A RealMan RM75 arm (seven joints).
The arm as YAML. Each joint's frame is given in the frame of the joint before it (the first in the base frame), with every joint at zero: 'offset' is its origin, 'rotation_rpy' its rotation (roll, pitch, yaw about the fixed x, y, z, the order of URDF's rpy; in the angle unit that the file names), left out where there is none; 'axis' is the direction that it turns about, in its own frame. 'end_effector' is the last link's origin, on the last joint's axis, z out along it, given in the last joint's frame.
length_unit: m
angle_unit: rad
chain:
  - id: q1
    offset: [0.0, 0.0, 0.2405]
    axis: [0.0, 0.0, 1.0]
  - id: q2
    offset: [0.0, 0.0, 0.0]
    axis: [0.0, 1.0, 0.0]
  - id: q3
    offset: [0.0, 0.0, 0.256]
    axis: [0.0, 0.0, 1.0]
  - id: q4
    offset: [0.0, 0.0, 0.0]
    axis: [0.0, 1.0, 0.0]
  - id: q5
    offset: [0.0, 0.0, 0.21]
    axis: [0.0, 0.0, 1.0]
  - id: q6
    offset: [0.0, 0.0, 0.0]
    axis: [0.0, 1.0, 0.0]
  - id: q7
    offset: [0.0, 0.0, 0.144]
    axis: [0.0, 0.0, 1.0]
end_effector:
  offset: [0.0, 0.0, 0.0]
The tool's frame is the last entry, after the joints.
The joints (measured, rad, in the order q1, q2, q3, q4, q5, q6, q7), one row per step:
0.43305, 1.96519, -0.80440, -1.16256, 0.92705, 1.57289, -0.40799
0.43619, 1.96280, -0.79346, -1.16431, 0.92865, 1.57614, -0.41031
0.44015, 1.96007, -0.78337, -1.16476, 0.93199, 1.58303, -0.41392
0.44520, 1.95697, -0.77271, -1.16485, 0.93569, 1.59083, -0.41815
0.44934, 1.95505, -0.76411, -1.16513, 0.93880, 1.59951, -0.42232
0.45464, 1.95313, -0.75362, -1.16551, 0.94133, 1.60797, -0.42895
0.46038, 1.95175, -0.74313, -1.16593, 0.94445, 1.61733, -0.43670
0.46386, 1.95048, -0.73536, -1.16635, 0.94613, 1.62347, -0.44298
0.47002, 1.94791, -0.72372, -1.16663, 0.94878, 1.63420, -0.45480
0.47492, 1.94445, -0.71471, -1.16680, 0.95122, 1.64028, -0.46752
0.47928, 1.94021, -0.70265, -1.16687, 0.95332, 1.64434, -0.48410
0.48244, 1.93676, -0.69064, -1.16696, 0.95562, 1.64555, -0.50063
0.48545, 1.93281, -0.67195, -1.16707, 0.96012, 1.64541, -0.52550
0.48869, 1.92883, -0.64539, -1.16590, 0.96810, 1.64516, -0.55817
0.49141, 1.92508, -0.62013, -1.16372, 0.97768, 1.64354, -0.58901
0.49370, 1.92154, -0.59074, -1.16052, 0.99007, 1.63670, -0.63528
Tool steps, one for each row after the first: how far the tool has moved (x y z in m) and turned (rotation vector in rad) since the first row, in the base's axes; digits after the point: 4 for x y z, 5 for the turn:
-0.0005, 0.0008, 0.0030, 0.00835, 0.00238, 0.00318
-0.0016, 0.0015, 0.0056, 0.01239, 0.00668, 0.00895
-0.0029, 0.0022, 0.0083, 0.01610, 0.01133, 0.01627
-0.0043, 0.0026, 0.0101, 0.01671, 0.01590, 0.02343
-0.0058, 0.0032, 0.0123, 0.01896, 0.01950, 0.03310
-0.0077, 0.0039, 0.0142, 0.02033, 0.02380, 0.04470
-0.0087, 0.0042, 0.0158, 0.02211, 0.02570, 0.05275
-0.0105, 0.0048, 0.0183, 0.02346, 0.02758, 0.06803
-0.0117, 0.0056, 0.0209, 0.02736, 0.02580, 0.08315
-0.0123, 0.0065, 0.0245, 0.03599, 0.02190, 0.09965
-0.0125, 0.0074, 0.0280, 0.04711, 0.01792, 0.11463
-0.0124, 0.0084, 0.0329, 0.06620, 0.01323, 0.13533
-0.0120, 0.0094, 0.0392, 0.09290, 0.01065, 0.16113
-0.0115, 0.0104, 0.0451, 0.12016, 0.00938, 0.18508
-0.0106, 0.0116, 0.0520, 0.15694, 0.00204, 0.21991

